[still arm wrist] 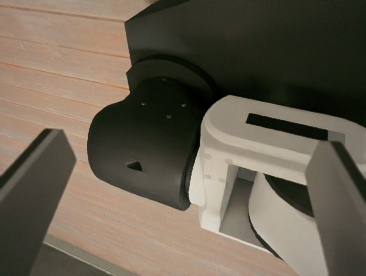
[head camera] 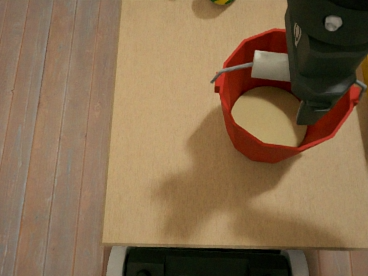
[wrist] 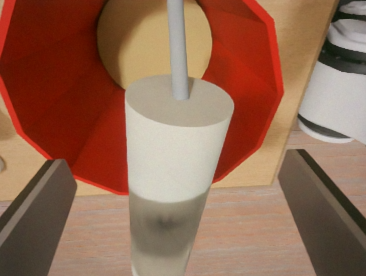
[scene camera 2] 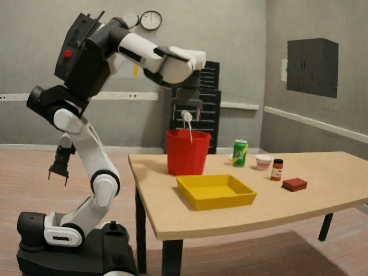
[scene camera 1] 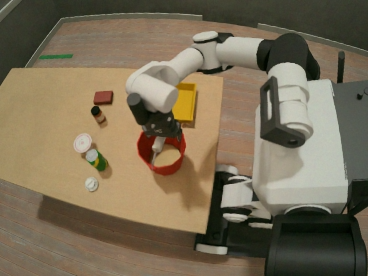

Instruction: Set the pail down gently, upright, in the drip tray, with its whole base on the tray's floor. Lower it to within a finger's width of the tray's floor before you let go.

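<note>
The red pail (head camera: 260,152) (scene camera 1: 166,171) (scene camera 2: 188,154) (wrist: 100,145) stands upright on the table, outside the tray. Its white handle grip (head camera: 270,66) (scene camera 1: 158,144) (scene camera 2: 186,116) (wrist: 167,165) is raised above the rim. My gripper (scene camera 2: 187,118) (wrist: 177,156) is open and points down over the pail. In the wrist view its fingers stand wide apart on either side of the grip, with a gap on each side. In the head view the arm hides part of the grip and pail. The yellow drip tray (scene camera 1: 184,120) (scene camera 2: 225,201) stands beside the pail.
A green can (scene camera 1: 100,163) (scene camera 2: 240,154), a pink-and-white cup (scene camera 1: 83,143) (scene camera 2: 263,161), a dark-capped bottle (scene camera 1: 98,115) (scene camera 2: 276,171), a dark red box (scene camera 1: 103,97) (scene camera 2: 294,184) and a small white round item (scene camera 1: 91,184) stand on the table, away from the pail.
</note>
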